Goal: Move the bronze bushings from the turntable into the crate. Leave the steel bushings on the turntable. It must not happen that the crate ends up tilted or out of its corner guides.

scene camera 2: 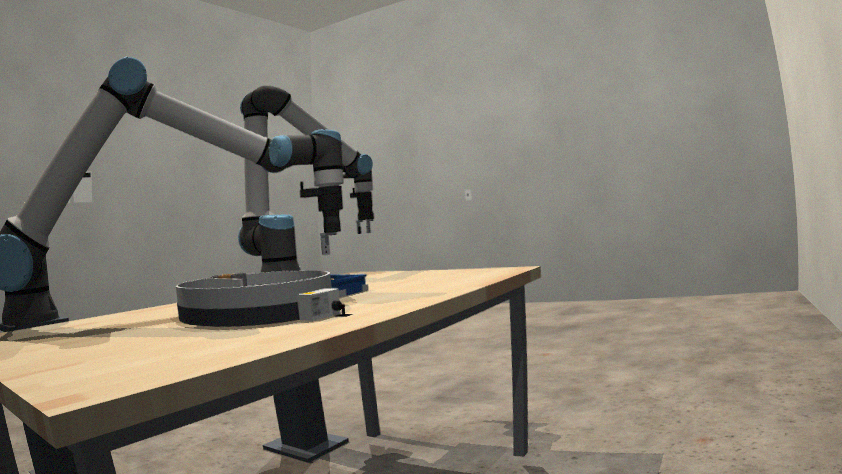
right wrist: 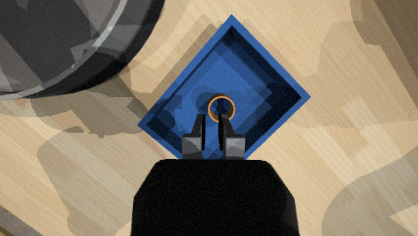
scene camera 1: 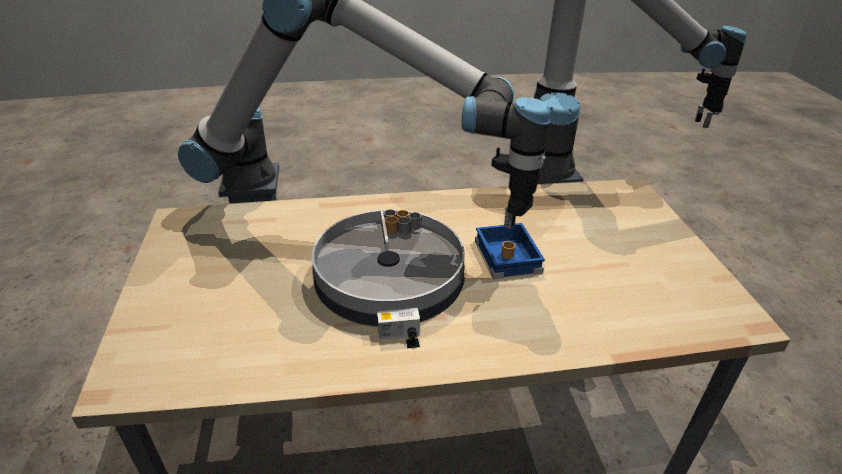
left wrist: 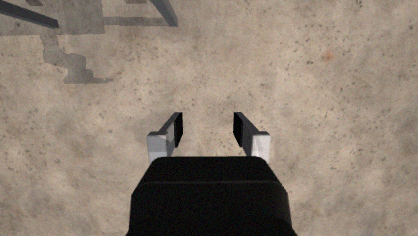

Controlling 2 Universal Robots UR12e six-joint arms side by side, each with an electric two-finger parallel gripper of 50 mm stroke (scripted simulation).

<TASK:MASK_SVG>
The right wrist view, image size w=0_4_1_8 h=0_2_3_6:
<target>my right gripper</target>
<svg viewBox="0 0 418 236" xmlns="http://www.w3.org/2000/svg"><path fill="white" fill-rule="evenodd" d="M133 199L130 236L300 236L293 195L270 163L263 160L244 160L245 137L243 134L235 134L227 114L219 114L218 139L220 151L223 151L224 160L202 159L202 151L205 149L206 115L197 114L192 132L184 133L182 136L182 159L163 159L156 162Z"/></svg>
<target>blue crate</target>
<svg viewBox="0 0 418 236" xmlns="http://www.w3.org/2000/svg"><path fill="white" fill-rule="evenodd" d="M214 100L210 106L214 114L221 115L229 111L229 100L225 98ZM232 14L137 124L137 126L178 159L182 159L183 134L192 132L197 114L205 114L205 149L202 151L202 159L224 160L223 151L220 151L218 122L213 121L208 114L208 102L215 94L222 93L227 95L235 105L235 114L230 123L235 134L243 134L245 137L244 160L255 152L311 98L301 85Z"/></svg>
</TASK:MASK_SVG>
